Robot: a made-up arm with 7 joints.
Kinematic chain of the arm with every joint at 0, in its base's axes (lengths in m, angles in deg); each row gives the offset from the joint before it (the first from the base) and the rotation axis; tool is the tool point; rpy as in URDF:
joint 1: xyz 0.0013 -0.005 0.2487 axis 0 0.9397 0.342
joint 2: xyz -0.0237 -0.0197 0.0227 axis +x
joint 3: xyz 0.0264 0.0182 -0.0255 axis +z
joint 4: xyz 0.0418 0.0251 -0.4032 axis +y
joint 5: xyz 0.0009 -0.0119 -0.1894 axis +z
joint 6: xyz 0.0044 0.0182 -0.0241 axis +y
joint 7: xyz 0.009 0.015 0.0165 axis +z
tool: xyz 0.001 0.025 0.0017 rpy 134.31 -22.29 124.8
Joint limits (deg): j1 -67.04..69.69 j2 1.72..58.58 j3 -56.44..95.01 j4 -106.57..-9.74 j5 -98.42..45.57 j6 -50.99..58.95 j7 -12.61..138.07
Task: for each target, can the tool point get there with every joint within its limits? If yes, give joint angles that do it. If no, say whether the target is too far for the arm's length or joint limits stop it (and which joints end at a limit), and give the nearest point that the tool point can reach.
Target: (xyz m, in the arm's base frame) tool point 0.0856 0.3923 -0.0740
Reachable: yes | joints 18.09 36.41 20.27 -72.70 -54.19 -37.71 107.23
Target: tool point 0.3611 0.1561 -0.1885
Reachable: yes | joints -20.76 19.03 -22.75 -37.54 7.80 -28.82 20.37
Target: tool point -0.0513 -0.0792 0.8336
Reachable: no: joint limits stop it (at a limit: joint 1, joint 2, joint 4, joint 6, joint 7) | nearest point 0.2091 0.2026 0.4756 | short by 0.525 m
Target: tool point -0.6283 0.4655 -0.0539
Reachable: no: too far | nearest point -0.4667 0.3451 0.0239 | short by 0.216 m
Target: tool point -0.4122 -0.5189 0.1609
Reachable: no: joint limits stop it (at a limit: joint 1, joint 2, joint 3, joint 5, joint 7) | nearest point -0.3702 -0.2517 -0.1088 | short by 0.382 m
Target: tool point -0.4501 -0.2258 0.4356
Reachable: no: joint limits stop it (at a limit: joint 1, joint 2, joint 3, joint 4, joint 7) | nearest point -0.3976 0.1036 0.2305 | short by 0.392 m
